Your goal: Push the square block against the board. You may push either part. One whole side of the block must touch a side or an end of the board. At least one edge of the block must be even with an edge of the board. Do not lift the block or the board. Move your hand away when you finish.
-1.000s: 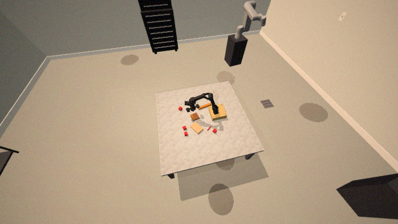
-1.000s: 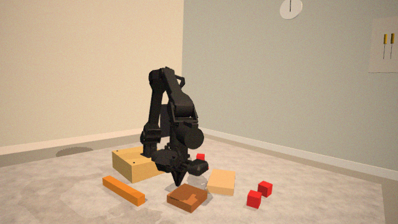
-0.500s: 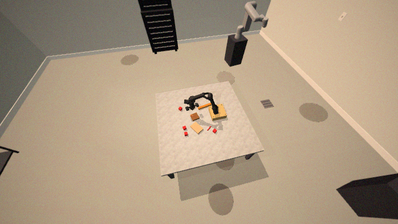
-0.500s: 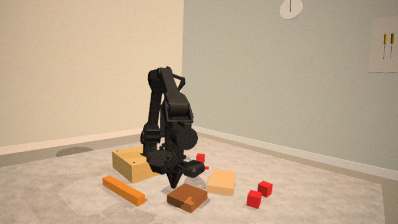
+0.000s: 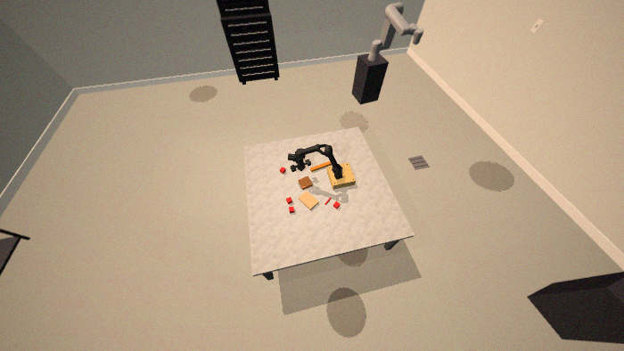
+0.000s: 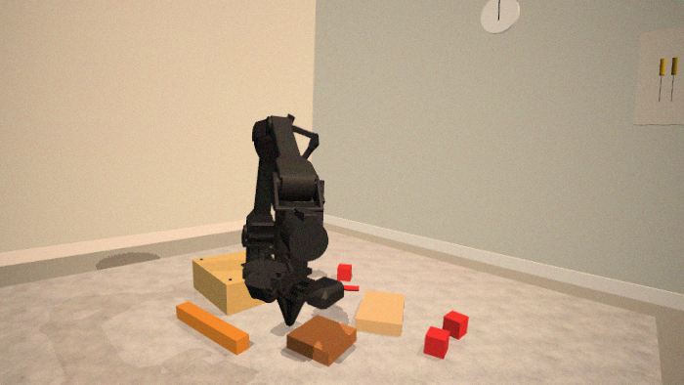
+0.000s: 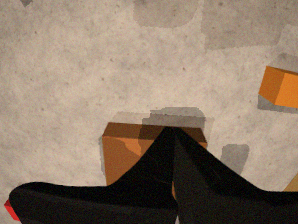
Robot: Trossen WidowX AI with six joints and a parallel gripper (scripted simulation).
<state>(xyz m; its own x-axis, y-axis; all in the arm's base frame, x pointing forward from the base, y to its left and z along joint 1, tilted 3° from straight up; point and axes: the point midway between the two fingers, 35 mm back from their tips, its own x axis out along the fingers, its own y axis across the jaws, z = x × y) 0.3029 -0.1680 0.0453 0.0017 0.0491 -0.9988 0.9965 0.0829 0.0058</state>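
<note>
Now: the tan block 280 mm to the left of my gripper tip, 70 mm below it and 30 mm ahead of it. Also, from my gripper tip: thin red stick (340 mm to the left, 130 mm behind, 80 mm below); long orange board (210 mm behind, 70 mm below, 30 mm to the right); brown square block (90 mm to the left, 70 mm below).
</note>
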